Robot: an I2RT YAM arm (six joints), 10 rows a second.
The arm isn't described. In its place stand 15 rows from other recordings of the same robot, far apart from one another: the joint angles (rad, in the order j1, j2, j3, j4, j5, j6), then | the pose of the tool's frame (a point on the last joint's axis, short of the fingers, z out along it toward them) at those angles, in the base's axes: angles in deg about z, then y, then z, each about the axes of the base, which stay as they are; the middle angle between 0 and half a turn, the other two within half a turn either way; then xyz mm.
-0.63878 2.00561 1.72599 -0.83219 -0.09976 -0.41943 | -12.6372 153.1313 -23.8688 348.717 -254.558 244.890
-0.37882 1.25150 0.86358 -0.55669 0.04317 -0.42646 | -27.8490 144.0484 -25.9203 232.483 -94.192 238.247
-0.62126 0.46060 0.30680 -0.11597 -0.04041 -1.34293 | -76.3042 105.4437 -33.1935 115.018 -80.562 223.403
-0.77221 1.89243 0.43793 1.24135 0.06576 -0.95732 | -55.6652 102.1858 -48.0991 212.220 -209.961 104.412
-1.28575 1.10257 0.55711 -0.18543 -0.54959 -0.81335 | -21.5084 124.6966 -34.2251 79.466 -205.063 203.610
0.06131 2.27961 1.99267 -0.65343 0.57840 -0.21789 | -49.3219 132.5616 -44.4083 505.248 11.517 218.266
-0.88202 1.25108 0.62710 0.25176 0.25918 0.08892 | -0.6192 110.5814 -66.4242 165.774 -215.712 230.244
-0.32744 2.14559 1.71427 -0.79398 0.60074 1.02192 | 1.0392 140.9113 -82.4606 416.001 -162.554 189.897
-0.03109 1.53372 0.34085 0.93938 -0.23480 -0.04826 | 0.6840 104.1170 12.0989 261.666 0.149 144.508
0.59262 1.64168 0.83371 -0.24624 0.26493 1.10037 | 38.2988 147.0530 5.1746 258.096 162.553 146.972
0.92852 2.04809 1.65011 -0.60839 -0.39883 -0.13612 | 23.7243 141.1312 91.4310 257.000 366.622 218.117
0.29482 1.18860 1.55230 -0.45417 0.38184 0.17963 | 8.3560 94.8093 -5.0672 229.447 55.813 492.013
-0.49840 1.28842 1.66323 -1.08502 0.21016 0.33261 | 8.8871 129.6166 -44.2690 202.837 -118.844 441.626
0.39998 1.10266 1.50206 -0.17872 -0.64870 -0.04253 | -10.1551 79.9545 60.7643 178.736 98.916 522.055
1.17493 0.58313 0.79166 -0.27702 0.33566 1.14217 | 64.1471 93.7049 48.0448 62.590 119.353 360.926
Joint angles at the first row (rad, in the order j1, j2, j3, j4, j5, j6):
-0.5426 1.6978 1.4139 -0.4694 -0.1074 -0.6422
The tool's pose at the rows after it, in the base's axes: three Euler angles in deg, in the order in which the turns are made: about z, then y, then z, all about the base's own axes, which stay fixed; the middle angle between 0 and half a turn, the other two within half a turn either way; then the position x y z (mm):
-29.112 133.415 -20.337 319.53 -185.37 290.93
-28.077 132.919 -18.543 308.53 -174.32 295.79
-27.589 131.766 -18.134 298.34 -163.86 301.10
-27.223 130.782 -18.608 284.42 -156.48 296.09
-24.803 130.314 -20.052 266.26 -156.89 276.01
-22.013 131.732 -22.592 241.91 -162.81 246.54
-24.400 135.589 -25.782 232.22 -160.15 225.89
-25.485 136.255 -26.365 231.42 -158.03 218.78
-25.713 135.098 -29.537 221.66 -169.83 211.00
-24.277 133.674 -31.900 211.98 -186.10 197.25
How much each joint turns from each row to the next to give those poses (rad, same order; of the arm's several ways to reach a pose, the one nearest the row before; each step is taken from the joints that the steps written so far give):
0.0041 -0.0565 -0.0530 -0.0164 -0.0255 0.0072
0.0092 -0.0591 -0.0446 -0.0080 -0.0172 0.0038
0.0114 -0.0591 -0.0435 0.0049 0.0004 0.0145
-0.0011 -0.0645 -0.0847 0.0382 0.0030 0.0138
-0.0309 -0.0569 -0.1308 0.0816 -0.0053 0.0396
-0.0622 -0.0446 -0.1454 0.0740 -0.0099 0.0329
-0.0065 -0.0046 -0.0671 0.0000 0.0442 -0.0164
0.0061 0.0031 -0.0236 0.0164 0.0126 -0.0084
-0.0549 0.0019 -0.0375 0.0595 -0.0019 -0.0016
-0.0694 0.0301 -0.0427 0.0954 -0.0229 0.0080

